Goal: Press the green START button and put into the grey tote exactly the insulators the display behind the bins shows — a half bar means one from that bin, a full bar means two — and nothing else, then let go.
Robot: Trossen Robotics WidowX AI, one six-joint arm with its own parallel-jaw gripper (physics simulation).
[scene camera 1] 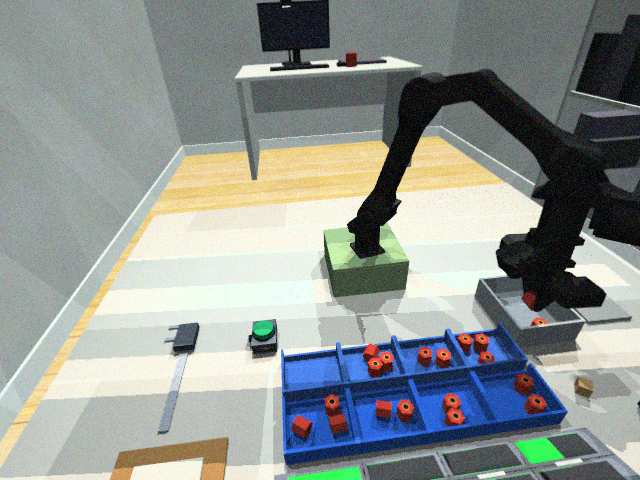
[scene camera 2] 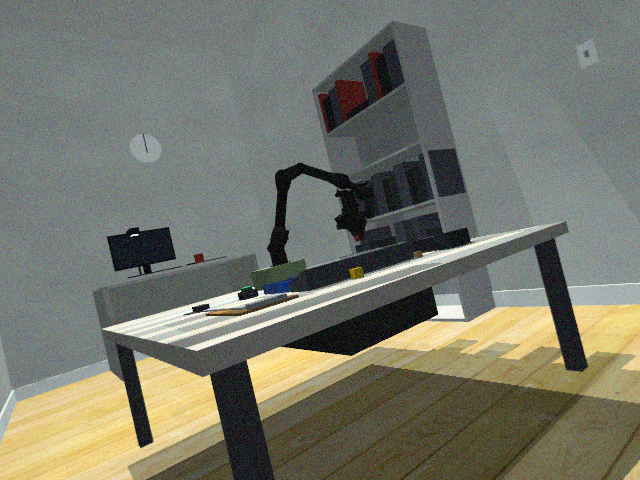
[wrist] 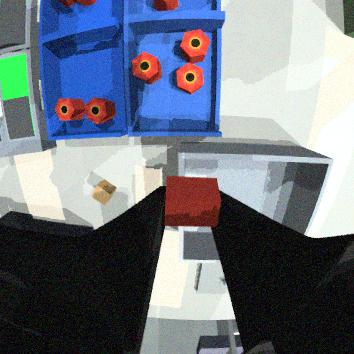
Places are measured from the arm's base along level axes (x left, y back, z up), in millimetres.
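Pixels of known places: gripper, fingertip midpoint: (scene camera 1: 531,306) (scene camera 2: 359,240) (wrist: 187,194); arm's base, link origin: (scene camera 1: 367,248) (scene camera 2: 280,264).
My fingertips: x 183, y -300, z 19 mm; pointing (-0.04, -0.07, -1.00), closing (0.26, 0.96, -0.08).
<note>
Ahead of a thing's pixels: the offset from my fingertips to its top centre. "pt": to the spot under its first point.
My gripper (scene camera 1: 531,301) (scene camera 2: 357,236) (wrist: 187,194) is shut on a red insulator @[dx -2, dy +2, dz +25 mm] (scene camera 1: 527,300) (wrist: 192,212), held above the grey tote @[dx +65, dy +55, dz -49 mm] (scene camera 1: 550,336) (wrist: 250,149). Another red insulator @[dx +59, dy +10, dz -73 mm] (scene camera 1: 539,321) lies inside the tote. The blue bins (scene camera 1: 312,370) (wrist: 170,112) stand beside it in two rows. The far-left bin of the row nearer the arm base is bare; the other bins hold two or three insulators each. The display @[pt dx -331, dy -137, dz -56 mm] (scene camera 1: 403,469) behind the bins shows green bars, one at the left edge and one at the right; it is partly cut off. The green START button @[dx -462, dy +183, dz -62 mm] (scene camera 1: 263,329) (scene camera 2: 248,289) stands left of the bins.
A tan block @[dx +28, dy -115, dz -83 mm] (scene camera 1: 583,386) (scene camera 2: 417,254) (wrist: 104,192) lies near the tote and bins. A yellow block @[dx -393, dy -256, dz -76 mm] (scene camera 2: 356,272) lies by the display. A caliper @[dx -644, dy +172, dz -84 mm] (scene camera 1: 186,336) and a brown-edged board @[pt dx -636, dy +21, dz -97 mm] (scene camera 1: 173,446) lie at the left. The arm stands on a green base (scene camera 1: 369,279).
</note>
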